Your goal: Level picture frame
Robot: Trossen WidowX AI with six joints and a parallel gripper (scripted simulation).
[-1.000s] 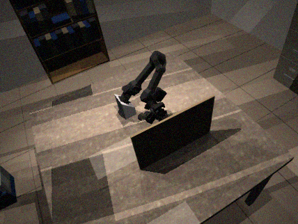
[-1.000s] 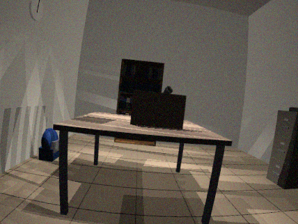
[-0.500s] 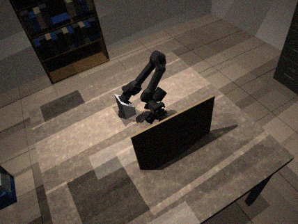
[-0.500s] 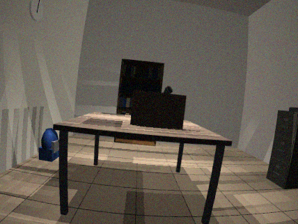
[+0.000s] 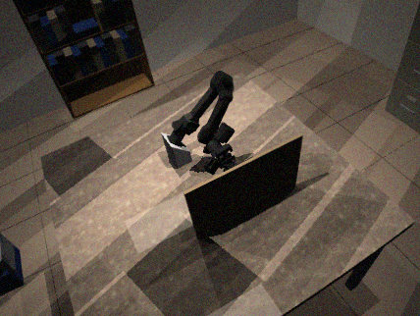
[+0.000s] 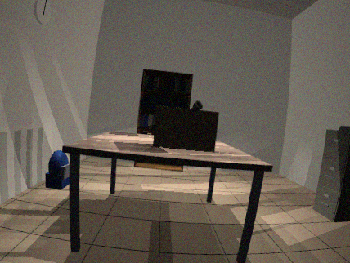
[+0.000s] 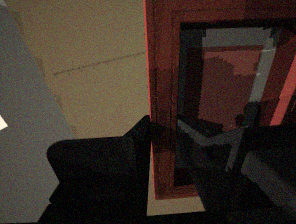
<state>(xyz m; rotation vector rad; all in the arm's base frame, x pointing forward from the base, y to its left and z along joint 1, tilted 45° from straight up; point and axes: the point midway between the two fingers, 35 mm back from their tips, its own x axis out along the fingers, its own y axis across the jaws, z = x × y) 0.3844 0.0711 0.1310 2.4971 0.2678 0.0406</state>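
Right now the picture frame is 50 mm below my gripper tip and 10 mm to the left of it. From my gripper tip the other things lie so: wall panel: 60 mm below, 20 mm to the left, 10 mm ahead.
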